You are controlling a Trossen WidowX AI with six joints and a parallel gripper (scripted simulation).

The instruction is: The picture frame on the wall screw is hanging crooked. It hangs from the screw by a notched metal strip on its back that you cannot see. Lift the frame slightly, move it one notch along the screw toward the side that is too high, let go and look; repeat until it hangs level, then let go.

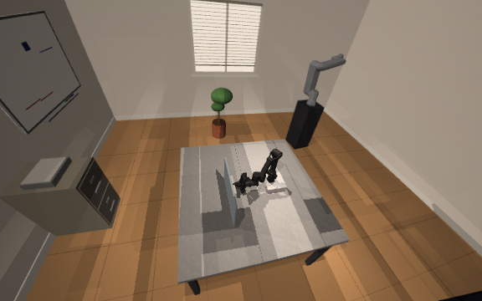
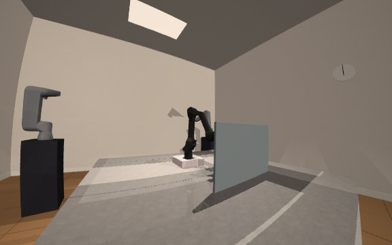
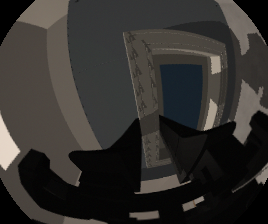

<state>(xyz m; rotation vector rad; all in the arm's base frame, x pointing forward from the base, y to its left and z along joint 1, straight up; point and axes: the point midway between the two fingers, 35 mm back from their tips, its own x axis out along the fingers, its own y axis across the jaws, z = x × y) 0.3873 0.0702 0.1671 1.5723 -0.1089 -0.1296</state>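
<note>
Now: the picture frame 50 mm below my gripper tip. Round my gripper tip: grey wall panel: 20 mm ahead, 60 mm below.
</note>
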